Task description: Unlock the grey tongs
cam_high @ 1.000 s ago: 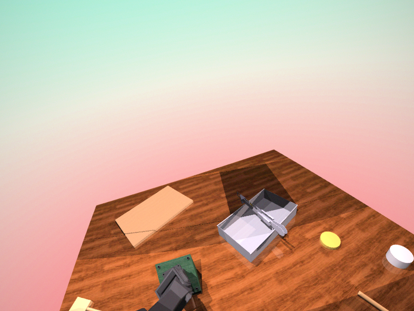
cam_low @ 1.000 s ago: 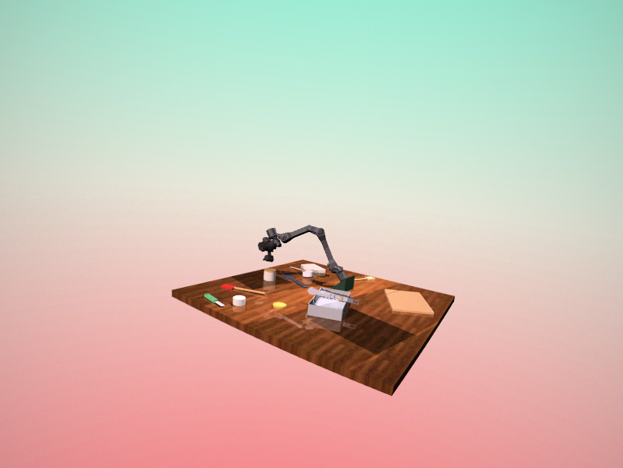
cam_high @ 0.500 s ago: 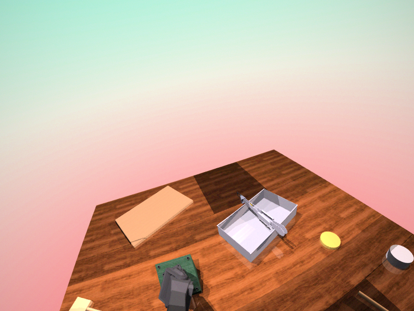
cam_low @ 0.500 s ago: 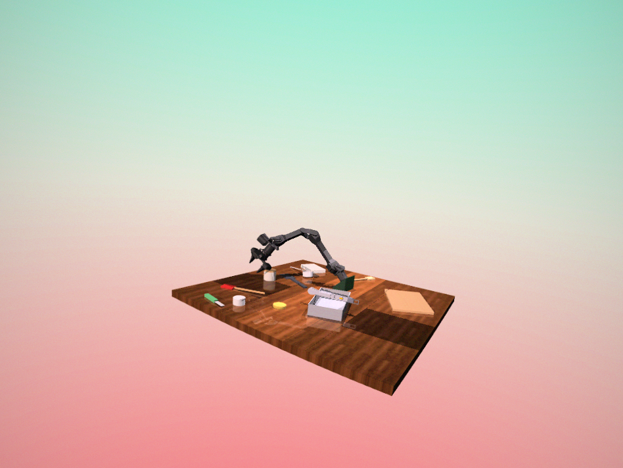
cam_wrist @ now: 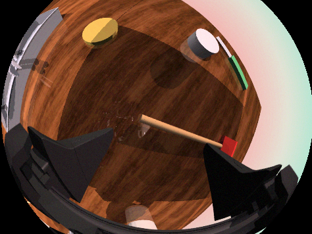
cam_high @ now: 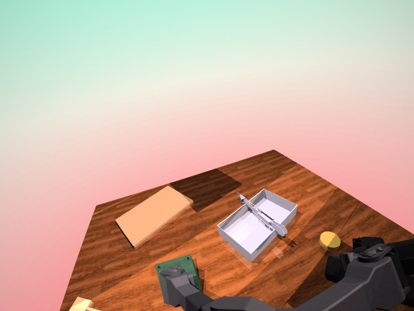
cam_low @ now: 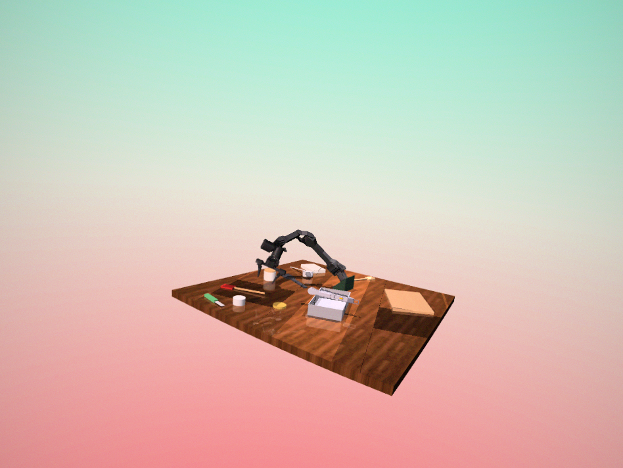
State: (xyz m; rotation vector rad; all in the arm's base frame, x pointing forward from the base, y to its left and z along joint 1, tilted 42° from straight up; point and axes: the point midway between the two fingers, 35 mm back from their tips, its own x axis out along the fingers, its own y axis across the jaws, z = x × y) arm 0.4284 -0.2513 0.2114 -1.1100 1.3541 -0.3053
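The grey roasting tin lies 60 mm behind my gripper tip, 400 mm to the left of it and 50 mm below it. The rest, counted from my gripper tip: red spatula: 40 mm ahead, 150 mm to the right, 80 mm below; then yellow lock piece: 50 mm behind, 450 mm to the left, 10 mm below; then wooden board: 450 mm behind, 750 mm to the left, 80 mm below.
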